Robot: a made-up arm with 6 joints. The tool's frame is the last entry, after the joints. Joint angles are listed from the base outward.
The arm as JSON. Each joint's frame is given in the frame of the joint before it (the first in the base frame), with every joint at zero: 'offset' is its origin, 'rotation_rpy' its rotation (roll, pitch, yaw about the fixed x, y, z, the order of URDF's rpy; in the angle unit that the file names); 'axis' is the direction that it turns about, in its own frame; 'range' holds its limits. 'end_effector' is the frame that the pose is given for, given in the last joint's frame.
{
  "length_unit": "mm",
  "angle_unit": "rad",
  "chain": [
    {
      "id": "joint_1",
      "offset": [
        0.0,
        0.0,
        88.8
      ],
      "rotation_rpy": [
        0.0,
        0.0,
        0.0
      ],
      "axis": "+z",
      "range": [
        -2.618,
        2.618
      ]
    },
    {
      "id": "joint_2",
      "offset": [
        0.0,
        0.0,
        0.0
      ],
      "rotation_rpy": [
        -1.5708,
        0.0,
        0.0
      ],
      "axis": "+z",
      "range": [
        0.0,
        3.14
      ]
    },
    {
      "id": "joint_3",
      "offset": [
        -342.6,
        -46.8,
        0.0
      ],
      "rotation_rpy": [
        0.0,
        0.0,
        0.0
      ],
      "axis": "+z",
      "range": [
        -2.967,
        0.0
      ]
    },
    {
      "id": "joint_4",
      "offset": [
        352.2,
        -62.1,
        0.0
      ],
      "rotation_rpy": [
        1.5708,
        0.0,
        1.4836
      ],
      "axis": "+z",
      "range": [
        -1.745,
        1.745
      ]
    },
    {
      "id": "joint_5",
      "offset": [
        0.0,
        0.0,
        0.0
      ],
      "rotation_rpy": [
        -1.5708,
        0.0,
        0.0
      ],
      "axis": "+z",
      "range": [
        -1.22,
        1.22
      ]
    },
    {
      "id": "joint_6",
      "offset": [
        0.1,
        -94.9,
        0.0
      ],
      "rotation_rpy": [
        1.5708,
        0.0,
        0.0
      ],
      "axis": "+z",
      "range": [
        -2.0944,
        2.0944
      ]
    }
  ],
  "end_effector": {
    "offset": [
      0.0,
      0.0,
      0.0
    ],
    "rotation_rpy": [
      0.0,
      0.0,
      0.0
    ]
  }
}
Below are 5 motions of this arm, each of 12 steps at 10 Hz.
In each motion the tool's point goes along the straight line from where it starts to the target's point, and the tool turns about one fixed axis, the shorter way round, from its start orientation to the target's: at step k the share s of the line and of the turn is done. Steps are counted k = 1, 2, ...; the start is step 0. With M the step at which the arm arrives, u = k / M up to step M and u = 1 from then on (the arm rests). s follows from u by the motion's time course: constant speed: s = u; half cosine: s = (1 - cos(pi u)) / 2; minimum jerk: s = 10 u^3 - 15 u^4 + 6 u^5.
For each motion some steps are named. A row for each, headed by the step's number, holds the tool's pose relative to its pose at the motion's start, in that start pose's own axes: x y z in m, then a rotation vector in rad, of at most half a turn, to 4 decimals.
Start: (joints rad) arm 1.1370 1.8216 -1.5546 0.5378 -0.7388 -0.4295
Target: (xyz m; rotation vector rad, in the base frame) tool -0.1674 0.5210 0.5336 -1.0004 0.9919 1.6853
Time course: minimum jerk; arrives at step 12
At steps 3, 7, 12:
3: -0.0190 0.0357 -0.0232 -0.0949 0.0265 0.0446
7: -0.1200 0.2255 -0.1463 -0.5991 0.1672 0.2813
12: -0.1836 0.3451 -0.2239 -0.9170 0.2559 0.4305

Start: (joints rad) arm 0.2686 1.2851 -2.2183 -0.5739 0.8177 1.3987
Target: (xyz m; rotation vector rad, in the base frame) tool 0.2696 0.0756 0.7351 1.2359 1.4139 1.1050
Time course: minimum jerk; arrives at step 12
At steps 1, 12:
1: 0.0005 -0.0001 0.0003 0.0018 0.0016 0.0020
12: 0.0894 -0.0173 0.0517 0.3612 0.3201 0.3916

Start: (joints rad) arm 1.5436 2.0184 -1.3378 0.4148 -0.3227 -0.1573
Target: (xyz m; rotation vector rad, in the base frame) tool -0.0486 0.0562 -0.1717 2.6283 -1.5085 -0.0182
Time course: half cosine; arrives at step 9
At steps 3, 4, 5, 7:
3: 0.1196 -0.0268 -0.1044 -0.0967 0.3399 -0.1771
4: 0.1977 -0.0442 -0.1726 -0.1598 0.5617 -0.2927
5: 0.2808 -0.0628 -0.2452 -0.2269 0.7978 -0.4158
7: 0.4225 -0.0946 -0.3689 -0.3414 1.2005 -0.6256

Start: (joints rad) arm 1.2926 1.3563 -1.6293 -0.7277 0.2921 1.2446
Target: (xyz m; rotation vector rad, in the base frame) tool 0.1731 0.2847 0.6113 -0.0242 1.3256 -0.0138
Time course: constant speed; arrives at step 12
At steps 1, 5, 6, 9, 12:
1: -0.0048 -0.0050 -0.0041 0.0857 -0.0323 -0.0616
5: -0.0242 -0.0249 -0.0206 0.4285 -0.1614 -0.3078
6: -0.0290 -0.0298 -0.0248 0.5142 -0.1937 -0.3694
9: -0.0436 -0.0448 -0.0371 0.7713 -0.2906 -0.5541
12: -0.0581 -0.0597 -0.0495 1.0285 -0.3874 -0.7387

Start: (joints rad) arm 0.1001 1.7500 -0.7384 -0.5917 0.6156 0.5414
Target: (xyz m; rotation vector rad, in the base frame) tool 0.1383 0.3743 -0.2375 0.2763 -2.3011 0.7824
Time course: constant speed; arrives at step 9
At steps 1, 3, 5, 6, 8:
1: 0.0259 0.0499 0.0152 0.0326 0.0886 -0.0371
3: 0.0777 0.1496 0.0457 0.0978 0.2659 -0.1112
5: 0.1296 0.2494 0.0762 0.1630 0.4432 -0.1854
6: 0.1555 0.2993 0.0914 0.1956 0.5319 -0.2225
8: 0.2073 0.3990 0.1219 0.2609 0.7092 -0.2966

